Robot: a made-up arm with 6 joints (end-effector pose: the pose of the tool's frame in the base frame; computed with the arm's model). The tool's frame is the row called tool.
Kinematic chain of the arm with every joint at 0, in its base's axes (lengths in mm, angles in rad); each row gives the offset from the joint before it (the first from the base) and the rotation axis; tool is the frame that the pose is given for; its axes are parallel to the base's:
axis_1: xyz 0 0 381.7 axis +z
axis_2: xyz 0 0 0 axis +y
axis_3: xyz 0 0 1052.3 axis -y
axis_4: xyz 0 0 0 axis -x
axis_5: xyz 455.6 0 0 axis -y
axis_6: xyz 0 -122.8 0 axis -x
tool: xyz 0 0 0
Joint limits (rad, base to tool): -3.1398..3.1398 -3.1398..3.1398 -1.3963..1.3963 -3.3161..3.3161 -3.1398..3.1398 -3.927..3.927
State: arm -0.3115 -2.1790 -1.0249 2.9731 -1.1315 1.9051
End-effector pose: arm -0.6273 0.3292 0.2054 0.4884 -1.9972 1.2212
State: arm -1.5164 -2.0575 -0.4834 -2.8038 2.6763 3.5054
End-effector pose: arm 0.0673 0.8959 0.3453 0.7477 1.0102 -1.4340
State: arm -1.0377 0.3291 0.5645 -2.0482 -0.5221 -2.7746
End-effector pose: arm 0.4595 -0.6677 1.3777 -1.6800 0.0954 -0.7570
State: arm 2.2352 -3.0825 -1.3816 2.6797 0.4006 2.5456
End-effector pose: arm 0.0217 -0.2060 -0.2241 -1.8690 -0.2525 -2.4709
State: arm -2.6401 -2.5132 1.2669 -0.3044 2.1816 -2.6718
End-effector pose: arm 0.8261 0.5865 -0.7116 -0.4831 2.7105 1.0813
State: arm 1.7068 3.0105 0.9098 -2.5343 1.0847 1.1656
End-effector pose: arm -0.0791 -0.1655 -1.0193 -1.3338 0.6826 -0.7092
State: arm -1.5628 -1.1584 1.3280 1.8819 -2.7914 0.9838
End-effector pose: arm 0.0264 1.3968 0.9884 1.1005 -0.1510 -2.0603
